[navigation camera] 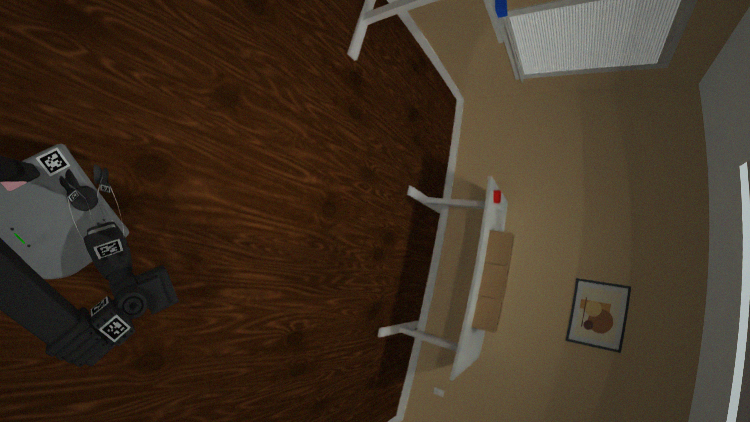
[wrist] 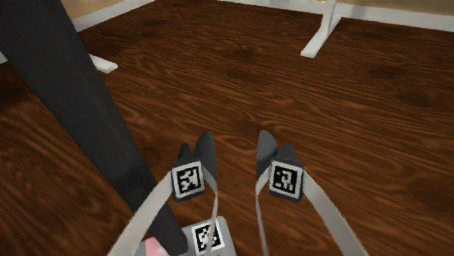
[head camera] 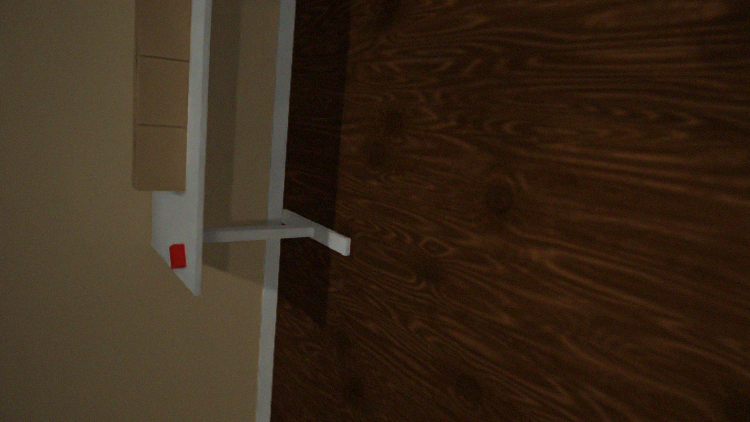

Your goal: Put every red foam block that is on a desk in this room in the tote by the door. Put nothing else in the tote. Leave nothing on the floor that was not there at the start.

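Frame: origin at the robot's base, x back, y right, z up, level; metres.
Where they show: gripper, fingertip midpoint: (navigation camera: 82, 168) (wrist: 236, 148).
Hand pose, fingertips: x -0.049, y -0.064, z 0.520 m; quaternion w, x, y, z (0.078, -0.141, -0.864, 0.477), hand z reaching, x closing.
Observation:
After its pixels a point has its place.
A red foam block (head camera: 177, 256) @[x -1.895, y 1.201, z 0.751 m] (navigation camera: 497, 196) @[x -1.895, y 1.199, z 0.751 m] lies on one end of a white desk (head camera: 196, 157) @[x -1.509, y 1.388, z 0.721 m] (navigation camera: 473, 283) @[x -1.288, y 1.539, z 0.711 m] that stands along the wall. My gripper (navigation camera: 85, 177) @[x -0.049, y -0.064, z 0.520 m] (wrist: 236, 148) @[x -0.049, y -0.064, z 0.520 m] is open, with no object between its fingers. In the navigation camera view it is folded over my base, far from the desk. A blue block (navigation camera: 500, 7) @[x -1.612, y -0.087, z 0.976 m] is at the top edge of the navigation camera view, near the window, by a second desk whose leg shows there. The tote does not show in these views.
Brown boxes (head camera: 161, 157) (navigation camera: 493, 280) stand in a row on the desk beside the red block. The desk's legs (head camera: 330, 240) @[x -1.902, y 1.235, z 0.026 m] (navigation camera: 419, 195) @[x -1.927, y 1.262, z 0.025 m] reach out over the floor. The second desk's leg (navigation camera: 357, 39) @[x -1.718, y -0.142, z 0.026 m] (wrist: 320, 40) @[x -0.971, y -1.099, z 0.026 m] stands by the wall. My arm mast (wrist: 85, 105) @[x 0.058, y -0.116, z 0.559 m] shows at left in the wrist view.

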